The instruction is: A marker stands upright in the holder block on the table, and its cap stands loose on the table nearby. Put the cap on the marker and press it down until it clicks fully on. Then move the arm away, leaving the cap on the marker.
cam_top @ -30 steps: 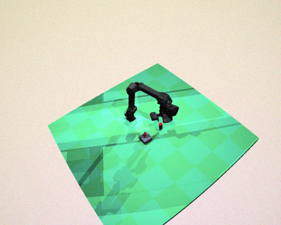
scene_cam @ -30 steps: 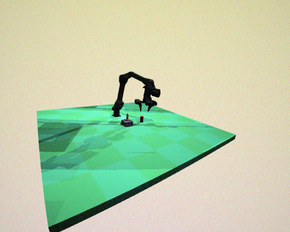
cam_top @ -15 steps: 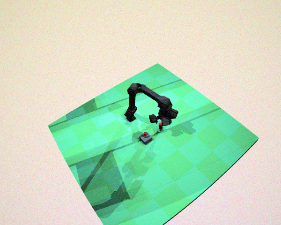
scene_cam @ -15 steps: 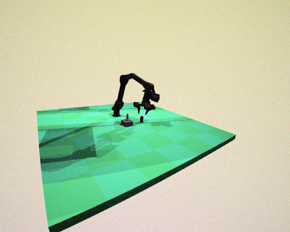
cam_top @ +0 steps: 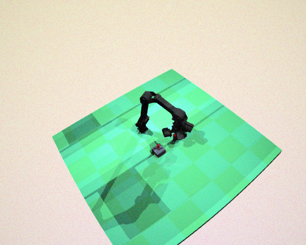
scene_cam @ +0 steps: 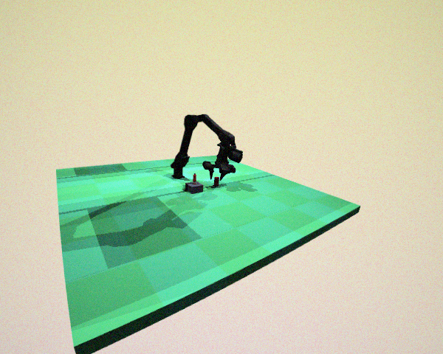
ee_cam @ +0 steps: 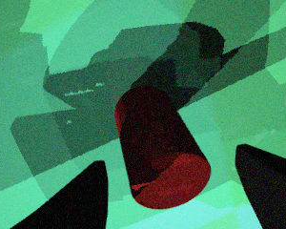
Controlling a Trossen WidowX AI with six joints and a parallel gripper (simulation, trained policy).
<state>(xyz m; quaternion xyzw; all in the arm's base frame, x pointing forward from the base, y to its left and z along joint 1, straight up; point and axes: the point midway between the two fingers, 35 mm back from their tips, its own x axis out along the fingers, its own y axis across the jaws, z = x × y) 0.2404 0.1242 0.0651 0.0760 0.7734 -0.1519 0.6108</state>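
My gripper tip is 1 cm short of the red cap and 1 cm above it. Round my gripper tip: red marker (16 cm to the right, 4 cm above, 2 cm ahead); then grey holder block (16 cm to the right, 2 cm ahead, 1 cm below).
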